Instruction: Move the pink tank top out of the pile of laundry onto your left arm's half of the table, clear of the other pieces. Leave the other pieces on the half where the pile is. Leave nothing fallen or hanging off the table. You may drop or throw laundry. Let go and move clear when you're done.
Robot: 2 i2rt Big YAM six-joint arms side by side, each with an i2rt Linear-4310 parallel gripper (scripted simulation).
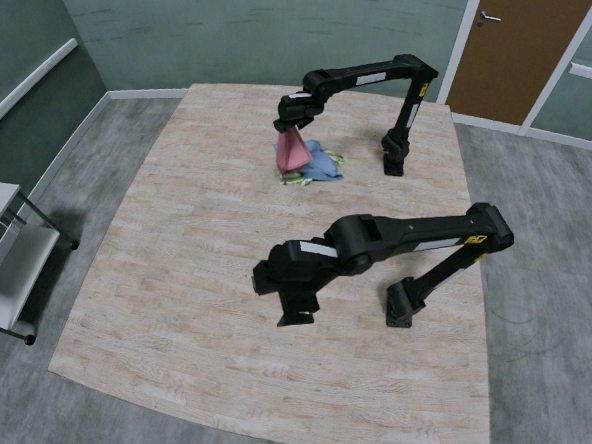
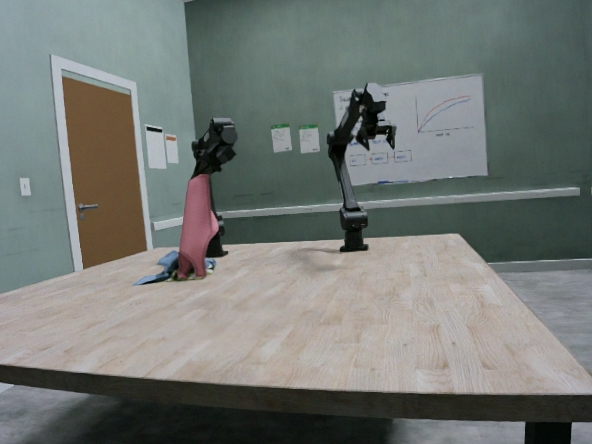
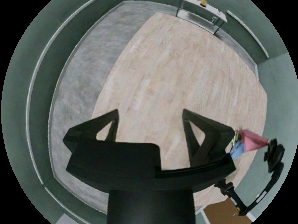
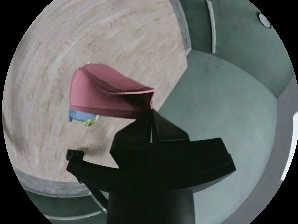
Labels:
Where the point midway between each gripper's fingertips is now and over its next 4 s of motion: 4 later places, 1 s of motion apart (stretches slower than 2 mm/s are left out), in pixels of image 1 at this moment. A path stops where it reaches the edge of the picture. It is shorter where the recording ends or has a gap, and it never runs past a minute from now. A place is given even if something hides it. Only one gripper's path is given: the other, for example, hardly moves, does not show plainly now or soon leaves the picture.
The left gripper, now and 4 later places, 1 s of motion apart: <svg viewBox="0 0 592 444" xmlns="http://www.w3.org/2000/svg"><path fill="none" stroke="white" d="M274 306L248 286L256 258L262 256L263 263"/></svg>

